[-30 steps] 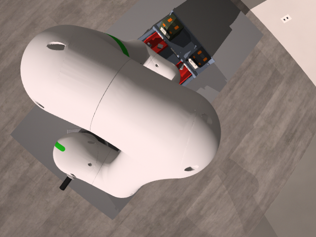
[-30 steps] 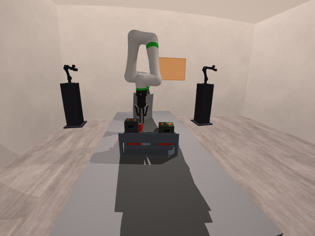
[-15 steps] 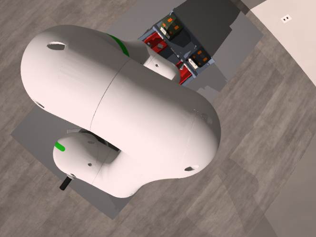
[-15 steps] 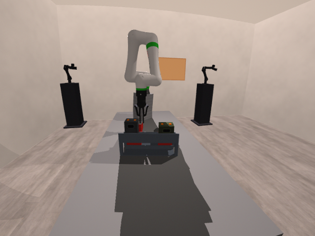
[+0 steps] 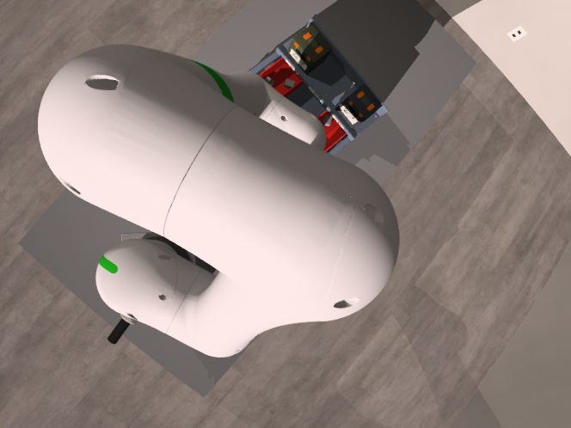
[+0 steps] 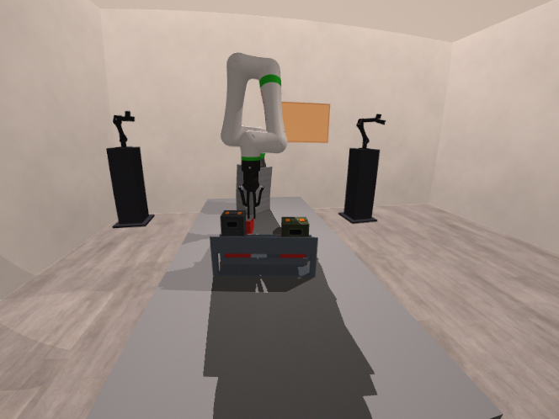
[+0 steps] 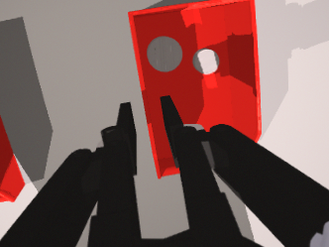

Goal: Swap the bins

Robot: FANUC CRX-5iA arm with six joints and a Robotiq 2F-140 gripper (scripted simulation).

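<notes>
Right now the grey disc is 11 cm below my hand, 3 cm to the right of it and 3 cm ahead of it. The rest, counted from my hand: grey shelf (26 cm ahead, 5 cm below, 3 cm to the left); grey part (28 cm ahead, 12 cm to the left, 10 cm below).
</notes>
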